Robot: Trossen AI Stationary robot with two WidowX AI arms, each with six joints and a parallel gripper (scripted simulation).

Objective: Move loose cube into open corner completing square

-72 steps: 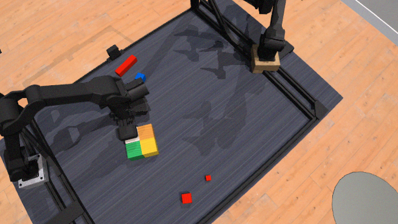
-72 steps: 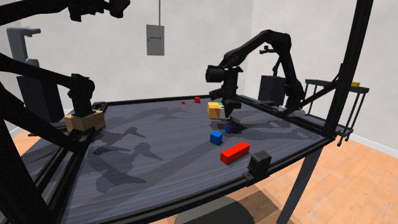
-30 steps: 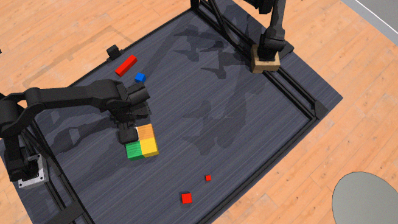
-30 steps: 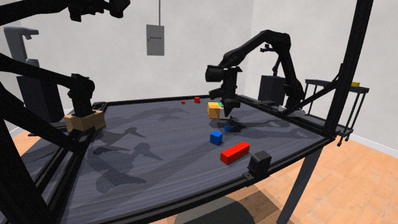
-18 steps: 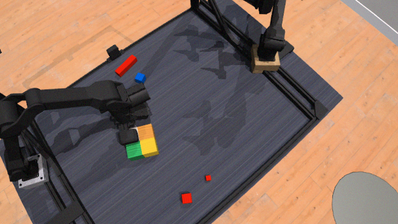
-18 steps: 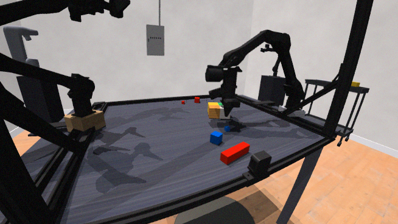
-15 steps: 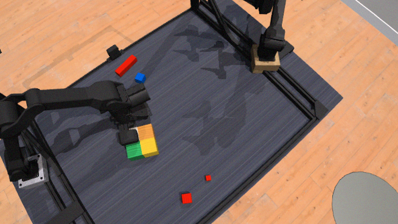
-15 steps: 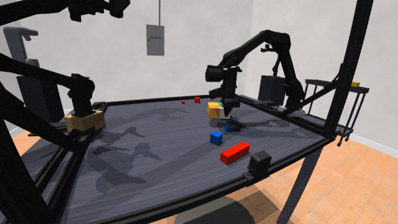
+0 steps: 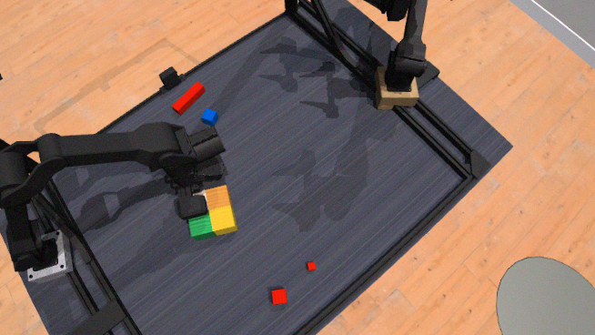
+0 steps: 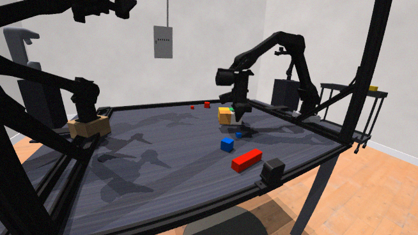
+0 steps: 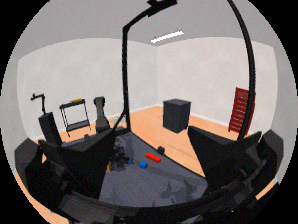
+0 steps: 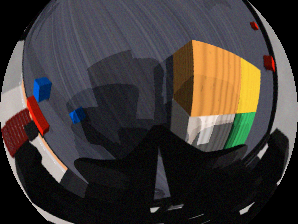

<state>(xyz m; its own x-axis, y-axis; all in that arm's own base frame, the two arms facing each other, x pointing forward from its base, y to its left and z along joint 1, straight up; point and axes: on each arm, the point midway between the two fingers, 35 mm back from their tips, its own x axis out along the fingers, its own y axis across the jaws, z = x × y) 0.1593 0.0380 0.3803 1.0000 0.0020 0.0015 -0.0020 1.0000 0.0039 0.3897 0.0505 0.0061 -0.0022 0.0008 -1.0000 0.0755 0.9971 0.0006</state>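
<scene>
Right now my right hand is 4 cm short of the white cube, 3 cm above it and 1 cm to the left of it. Also, from my right hand: green cube: 9 cm ahead, 3 cm below, 2 cm to the right; then orange cube: 6 cm ahead, 4 cm to the left, 3 cm below; then yellow cube: 10 cm ahead, 3 cm to the left, 3 cm below.
</scene>
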